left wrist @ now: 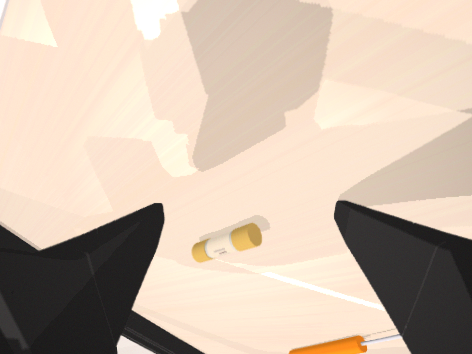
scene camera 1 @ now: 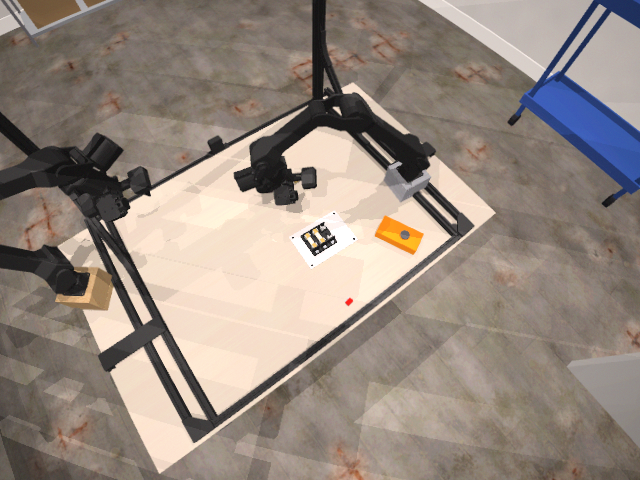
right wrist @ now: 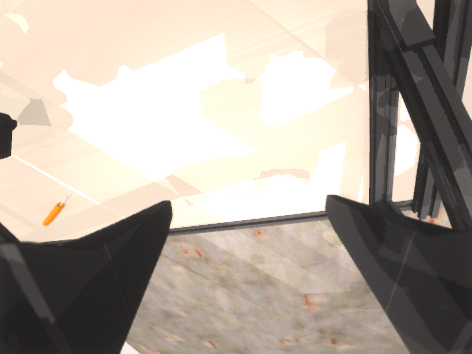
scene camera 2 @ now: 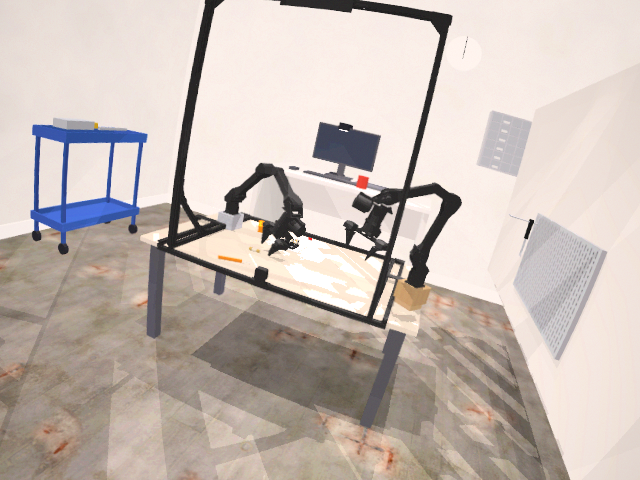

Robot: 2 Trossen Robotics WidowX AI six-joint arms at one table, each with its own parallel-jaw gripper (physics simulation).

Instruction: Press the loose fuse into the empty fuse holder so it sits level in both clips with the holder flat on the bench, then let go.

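Where they show: left gripper, fingertip midpoint: (left wrist: 250, 210) (scene camera 1: 294, 187) (scene camera 2: 264, 249); right gripper, fingertip midpoint: (scene camera 1: 135, 201) (right wrist: 249, 204) (scene camera 2: 355, 254); left arm's base, origin of the base link: (scene camera 1: 409, 171) (scene camera 2: 231, 212); right arm's base, origin of the base link: (scene camera 1: 76, 284) (scene camera 2: 414, 284).
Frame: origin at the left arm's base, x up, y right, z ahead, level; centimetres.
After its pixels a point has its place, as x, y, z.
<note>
The loose fuse (left wrist: 220, 246) @[-6.4, 18.3, 29.2] (scene camera 2: 253, 249) @[-6.8, 19.3, 28.8], cream with brass end caps, lies on the bench, low between the left fingers in the left wrist view. The black fuse holder (scene camera 1: 317, 238) @[-6.5, -3.4, 35.3] is on a white card (scene camera 1: 311, 261) @[-7.5, -8.6, 40.3]; two fuses sit in its left and middle rows, and its right row shows bare metal clips. My left gripper (scene camera 1: 297, 187) @[-6.2, 16.0, 32.8] (scene camera 2: 266, 248) @[-6.2, 16.0, 32.8] (left wrist: 250, 210) @[-6.2, 16.0, 32.8] is open and empty above the bench, beyond the card in scene camera 1, with the fuse below it. My right gripper (scene camera 1: 135, 204) @[8.4, 24.5, 76.5] (scene camera 2: 357, 251) @[8.4, 24.5, 76.5] (right wrist: 249, 204) @[8.4, 24.5, 76.5] is open and empty, raised near the far bench edge.
An orange block (scene camera 1: 387, 227) @[-4.6, -11.3, 15.4] with a grey knob lies right of the card, and a small red piece (scene camera 1: 348, 301) @[-7.1, -24.3, 37.1] lies near the front rail. An orange screwdriver (scene camera 2: 230, 258) @[-6.5, 37.8, 29.6] (left wrist: 327, 346) @[-7.0, 36.3, 30.1] (right wrist: 53, 215) @[-6.4, 37.2, 30.3] lies near the fuse. Black frame rails run along the bench edges.
</note>
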